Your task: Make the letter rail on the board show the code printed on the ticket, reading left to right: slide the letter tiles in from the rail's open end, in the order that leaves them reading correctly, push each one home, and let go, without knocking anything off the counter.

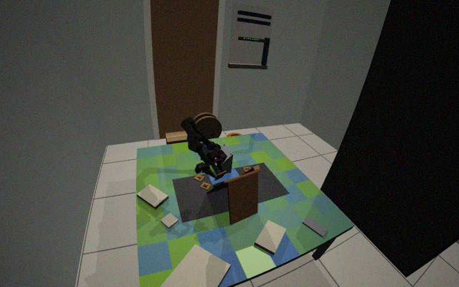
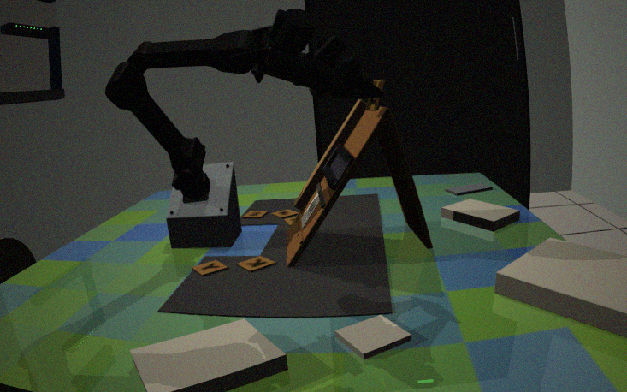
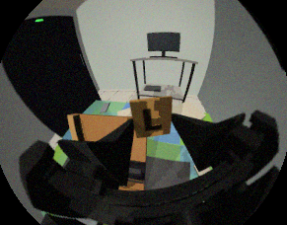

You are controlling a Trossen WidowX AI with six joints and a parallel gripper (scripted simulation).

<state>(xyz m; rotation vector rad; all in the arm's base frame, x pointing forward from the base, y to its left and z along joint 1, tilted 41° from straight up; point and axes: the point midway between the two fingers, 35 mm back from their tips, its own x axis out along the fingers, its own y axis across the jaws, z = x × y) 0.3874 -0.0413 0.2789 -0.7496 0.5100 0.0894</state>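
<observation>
The white ticket lies 230 mm below my gripper tip, 140 mm behind it and 120 mm to the left of it. Round my gripper tip: dark mat (310 mm below, 210 mm behind, 180 mm to the left); then orange letter tile marked l (right at my gripper tip); then orange letter tile marked f (390 mm to the left, 310 mm below, 220 mm behind).
</observation>
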